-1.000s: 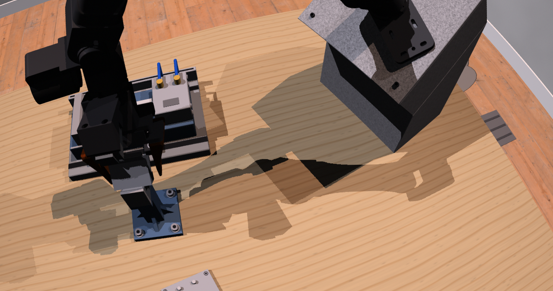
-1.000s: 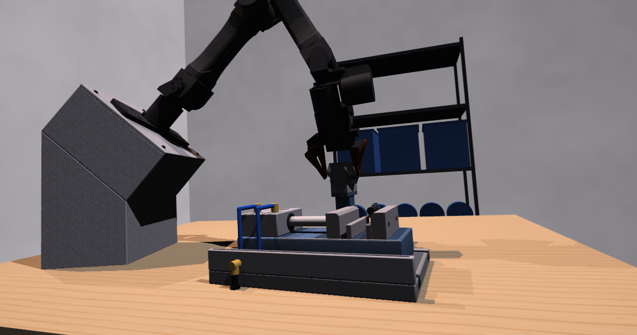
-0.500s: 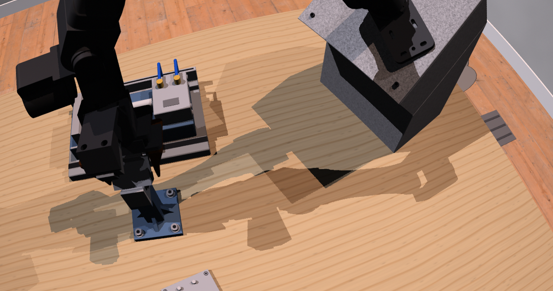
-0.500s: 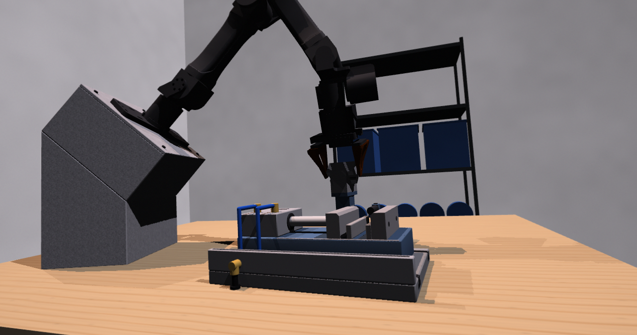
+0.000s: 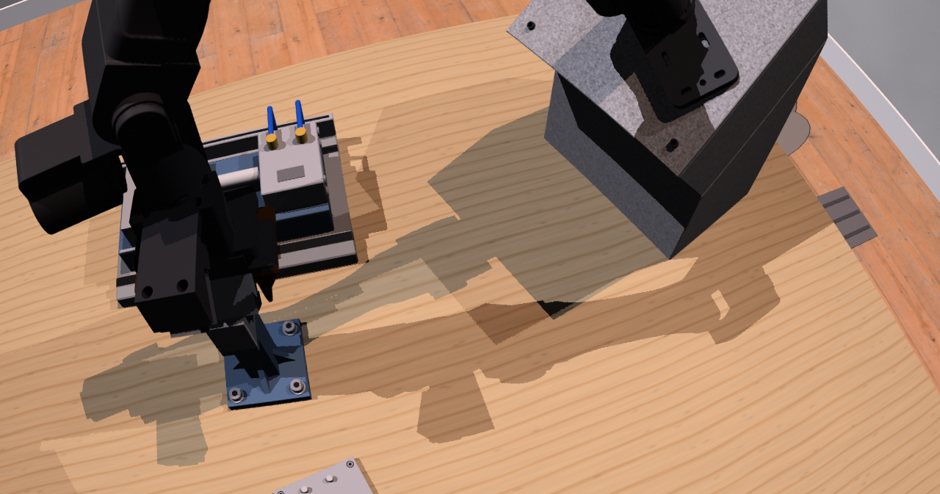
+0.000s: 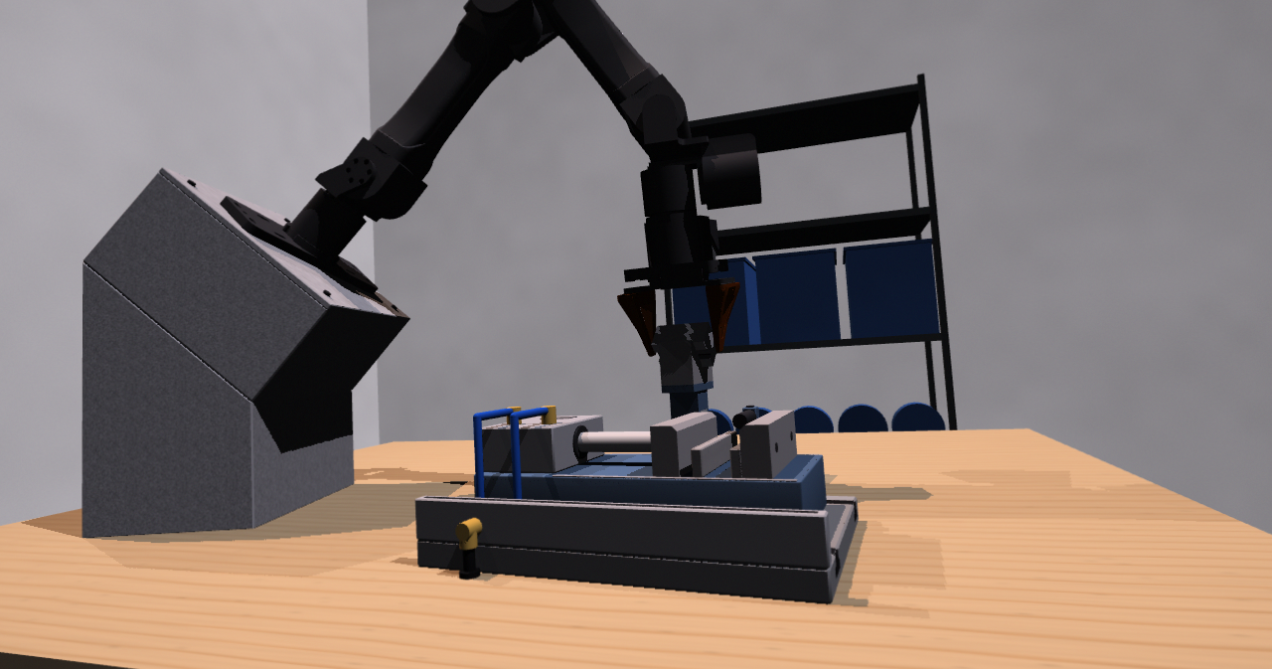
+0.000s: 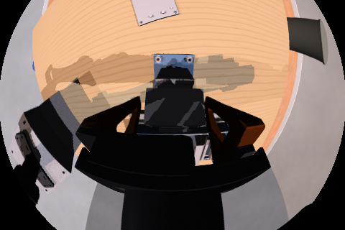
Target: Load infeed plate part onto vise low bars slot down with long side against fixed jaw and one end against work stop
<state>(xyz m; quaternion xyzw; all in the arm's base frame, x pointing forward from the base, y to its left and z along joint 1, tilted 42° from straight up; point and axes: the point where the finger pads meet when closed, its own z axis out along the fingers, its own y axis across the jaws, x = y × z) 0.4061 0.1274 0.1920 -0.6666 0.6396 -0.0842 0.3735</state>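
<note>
Right now my hand is 1 cm to the left of the grey part. Round my hand: moving jaw 9 cm ahead, 19 cm to the right, 8 cm below; cylinder rod 4 cm ahead, 19 cm to the right, 8 cm below; work stop rod 12 cm ahead, 14 cm to the right, 7 cm below.
</note>
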